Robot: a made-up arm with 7 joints.
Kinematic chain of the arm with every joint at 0, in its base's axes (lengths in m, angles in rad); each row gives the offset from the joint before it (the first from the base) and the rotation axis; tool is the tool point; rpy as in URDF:
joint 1: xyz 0 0 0.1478 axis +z
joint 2: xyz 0 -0.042 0.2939 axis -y
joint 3: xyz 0 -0.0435 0.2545 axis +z
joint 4: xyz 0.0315 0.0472 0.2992 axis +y
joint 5: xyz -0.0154 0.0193 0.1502 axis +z
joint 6: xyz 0 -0.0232 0.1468 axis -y
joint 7: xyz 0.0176 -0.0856 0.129 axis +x
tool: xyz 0 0 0 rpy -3.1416 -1.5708 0
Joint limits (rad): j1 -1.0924..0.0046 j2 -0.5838..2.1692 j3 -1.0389..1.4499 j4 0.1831..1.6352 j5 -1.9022..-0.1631 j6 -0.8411..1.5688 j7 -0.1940..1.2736
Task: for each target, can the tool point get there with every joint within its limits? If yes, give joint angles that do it. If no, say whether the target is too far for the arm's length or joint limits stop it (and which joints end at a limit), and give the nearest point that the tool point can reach.
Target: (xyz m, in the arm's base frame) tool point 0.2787 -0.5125 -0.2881
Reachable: no: joint limits stop it (at a limit: joint 2, joint 4, joint 5) | nearest point 0.2847 -0.5235 0.6020 | short by 0.890 m
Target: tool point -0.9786 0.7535 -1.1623
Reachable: no: too far | nearest point -0.5805 0.4469 -0.2327 | short by 1.057 m
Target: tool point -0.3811 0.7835 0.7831
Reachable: yes | joints -1.0009 1.4640 0.5837 0.9441 -1.0069 0.2428 0.0965
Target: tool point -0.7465 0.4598 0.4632
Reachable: yes | joints -0.3247 1.7706 1.1401 0.8193 -0.3255 -0.3234 1.0899
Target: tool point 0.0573 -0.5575 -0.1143
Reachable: no: joint limits stop it (at a limit: joint 1, joint 2, joint 3, joint 4, joint 6) | nearest point -0.4782 -0.4691 0.2795 | short by 0.671 m
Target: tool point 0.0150 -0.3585 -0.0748
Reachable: no: joint limits stop it (at a limit: joint 1, joint 2, joint 3, joint 4, joint 6) | nearest point -0.4711 -0.4658 0.2893 | short by 0.617 m
